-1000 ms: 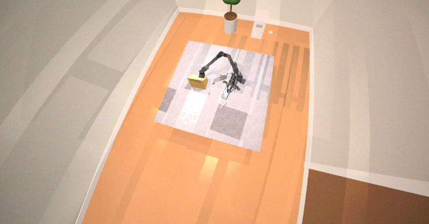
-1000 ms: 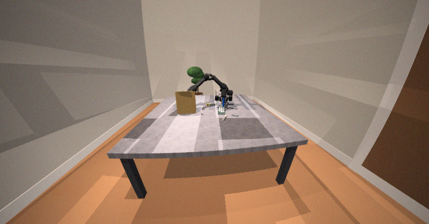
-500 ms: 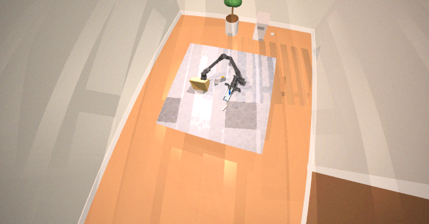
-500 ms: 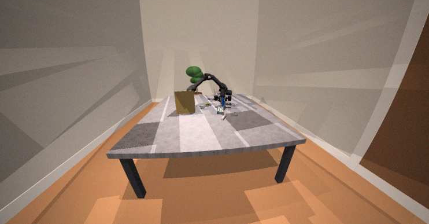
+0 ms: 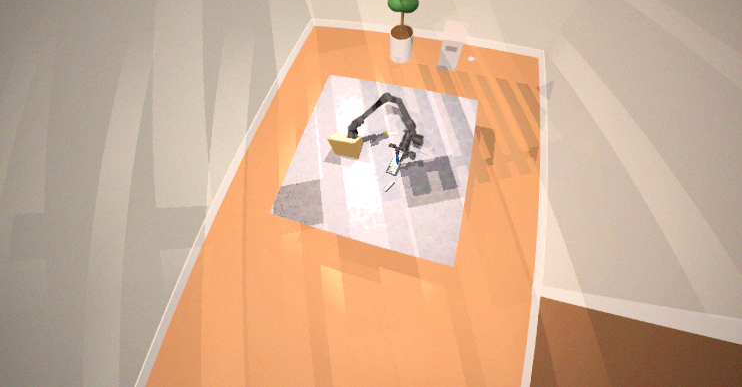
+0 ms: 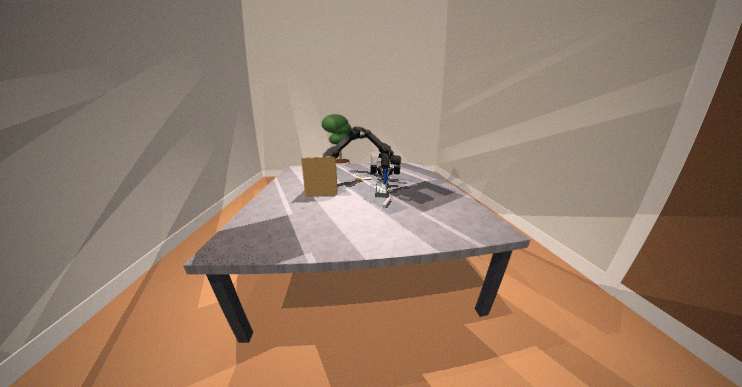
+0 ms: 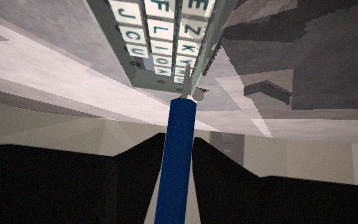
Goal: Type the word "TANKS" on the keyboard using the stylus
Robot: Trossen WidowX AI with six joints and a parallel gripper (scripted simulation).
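Now: the blue stylus 10 mm below my gripper tip. Also, from my gripper tip: grey stylus tip 50 mm below.
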